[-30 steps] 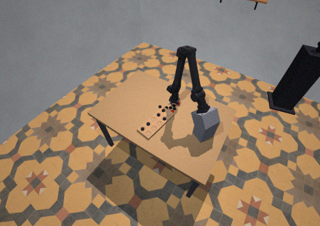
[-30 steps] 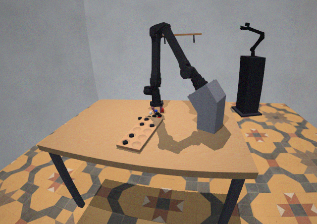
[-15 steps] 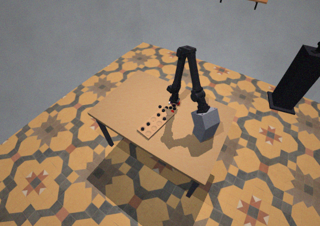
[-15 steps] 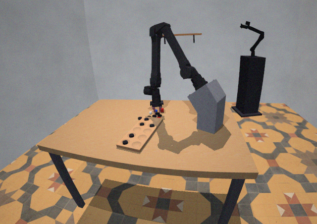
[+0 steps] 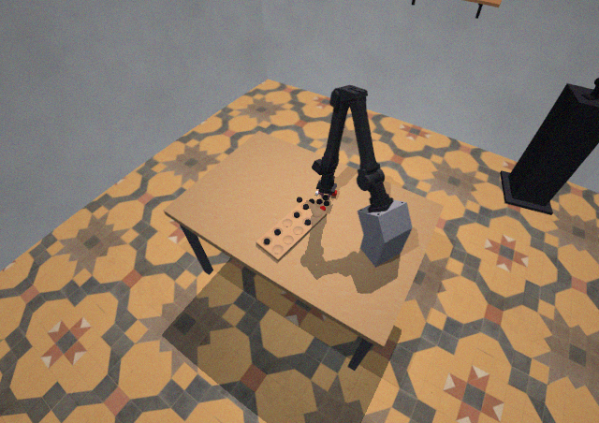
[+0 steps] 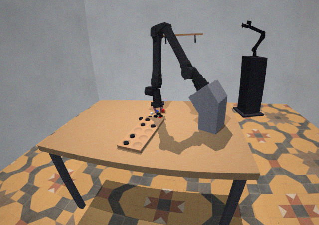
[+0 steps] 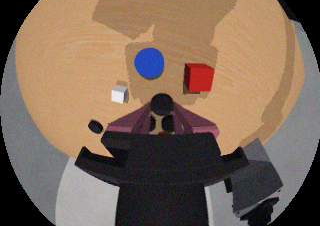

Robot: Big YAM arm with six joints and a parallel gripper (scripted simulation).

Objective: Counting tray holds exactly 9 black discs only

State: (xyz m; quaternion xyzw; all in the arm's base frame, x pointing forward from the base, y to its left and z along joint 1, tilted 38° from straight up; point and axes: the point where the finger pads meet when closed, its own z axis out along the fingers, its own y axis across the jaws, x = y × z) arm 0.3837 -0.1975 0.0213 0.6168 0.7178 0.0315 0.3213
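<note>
The small white piece lies 6 cm ahead of my hand and 2 cm to the right of it. From my hand the other things lie so: red disc (1 cm behind, 8 cm to the left, 1 cm below); then blue disc (2 cm ahead, 6 cm to the right, 1 cm below); then red cube (4 cm behind, 5 cm to the right).
</note>
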